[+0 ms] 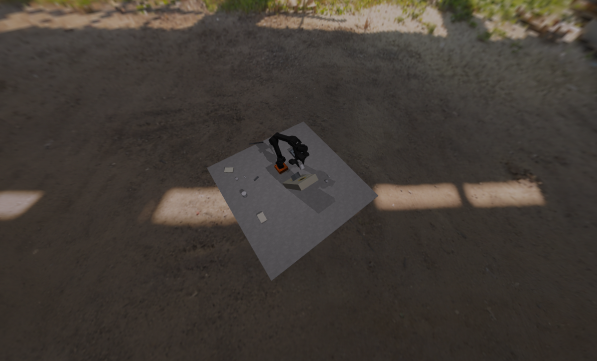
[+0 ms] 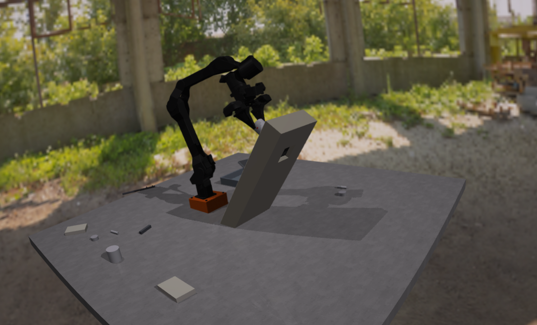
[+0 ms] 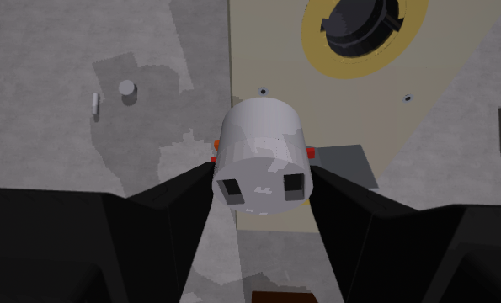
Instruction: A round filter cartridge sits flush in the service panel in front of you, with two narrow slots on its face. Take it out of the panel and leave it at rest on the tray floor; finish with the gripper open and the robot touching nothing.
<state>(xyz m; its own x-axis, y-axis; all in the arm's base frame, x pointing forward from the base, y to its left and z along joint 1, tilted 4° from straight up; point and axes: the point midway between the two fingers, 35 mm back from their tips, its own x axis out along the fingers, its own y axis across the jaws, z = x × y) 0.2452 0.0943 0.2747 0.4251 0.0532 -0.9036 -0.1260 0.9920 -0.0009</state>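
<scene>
The blue-grey tray lies 34 cm behind my gripper tip, 29 cm below it and 18 cm to the left of it. Round my gripper tip: dark rod 38 cm to the right, 30 cm below, 24 cm behind; then grey bracket 12 cm below, 6 cm to the right, 2 cm ahead; then grey round filter cartridge right at my gripper tip.
</scene>
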